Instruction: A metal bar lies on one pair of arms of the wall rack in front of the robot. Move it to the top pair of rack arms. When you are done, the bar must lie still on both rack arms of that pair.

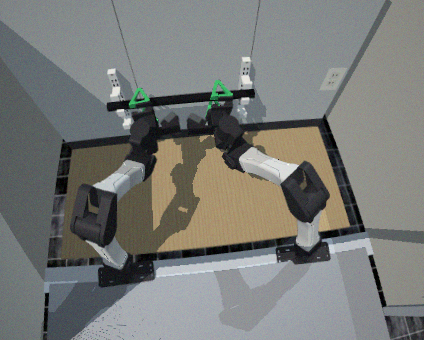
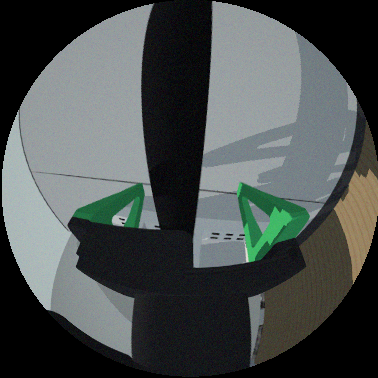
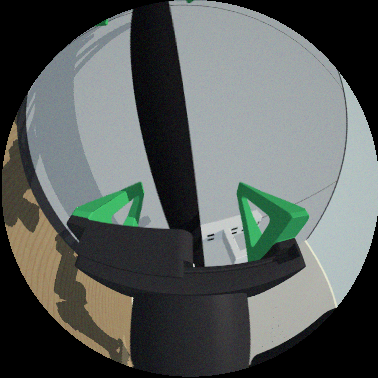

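The black metal bar (image 1: 180,98) (image 2: 175,100) (image 3: 160,100) lies level across the white wall rack, whose left upright (image 1: 112,75) and right upright (image 1: 245,65) rise above it. It is at an arm pair below the top pair; its contact with the arms is partly hidden. My left gripper (image 1: 145,102) (image 2: 190,187) is open, its green fingers on either side of the bar near its left end. My right gripper (image 1: 217,98) (image 3: 190,186) is open, its green fingers on either side of the bar near its right end. Neither gripper is clamped on the bar.
The grey wall (image 1: 190,45) stands behind the rack, with an outlet plate (image 1: 333,79) at the right. A wooden floor panel (image 1: 260,210) lies below the arms, with a dark edge strip (image 1: 295,124) along the wall. The two forearms reach inward close to each other.
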